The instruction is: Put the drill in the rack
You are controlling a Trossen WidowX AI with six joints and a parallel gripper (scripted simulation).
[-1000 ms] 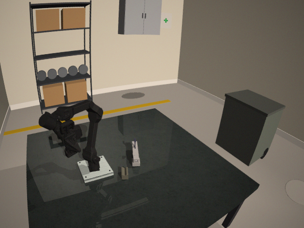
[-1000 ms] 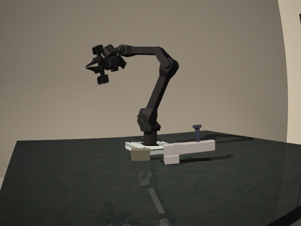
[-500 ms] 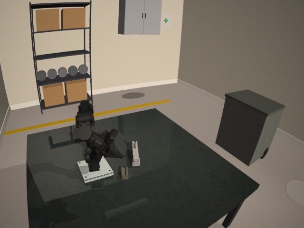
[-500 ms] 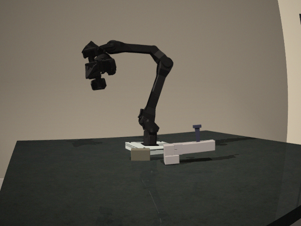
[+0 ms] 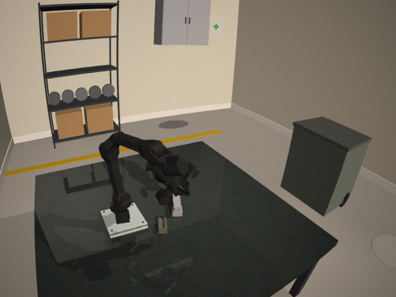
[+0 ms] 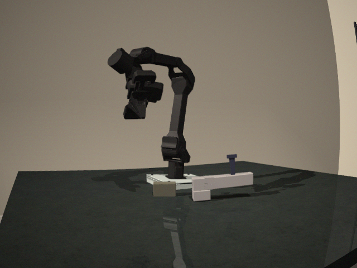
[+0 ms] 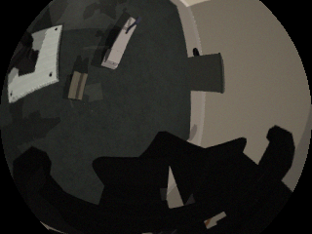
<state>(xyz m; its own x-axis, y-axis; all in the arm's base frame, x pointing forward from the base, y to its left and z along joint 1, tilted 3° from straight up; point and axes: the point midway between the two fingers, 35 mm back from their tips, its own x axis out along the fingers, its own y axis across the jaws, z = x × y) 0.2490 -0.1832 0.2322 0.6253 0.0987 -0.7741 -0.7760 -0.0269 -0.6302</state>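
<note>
My gripper tip is 3 cm short of the dark blue key, 26 cm to the right of it and 14 cm above it. Round my gripper tip: rack 9 cm behind, 8 cm to the left, 22 cm below; then drill 1 cm ahead, 21 cm to the left, 19 cm below; then housing 2 cm ahead, 22 cm to the left, 19 cm below.
</note>
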